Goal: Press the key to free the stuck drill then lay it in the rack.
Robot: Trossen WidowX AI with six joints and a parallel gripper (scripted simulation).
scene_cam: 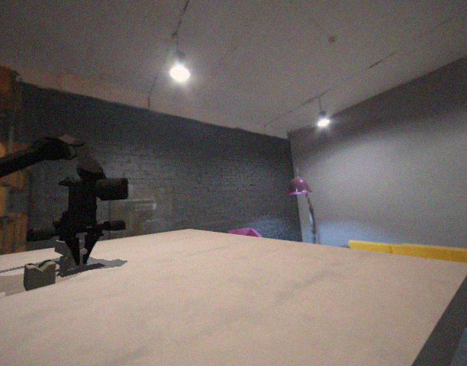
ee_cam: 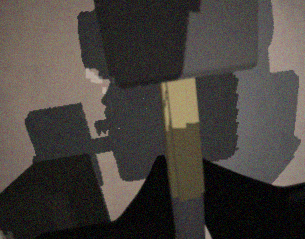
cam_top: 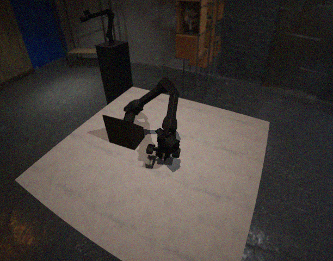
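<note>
My gripper tip is now 40 mm to the right of the drill, 30 mm below it and 10 mm past it. Also, from my gripper tip: grey sleeve (130 mm to the left, 50 mm behind, 30 mm above); rack (60 mm behind, 50 mm to the right).
</note>
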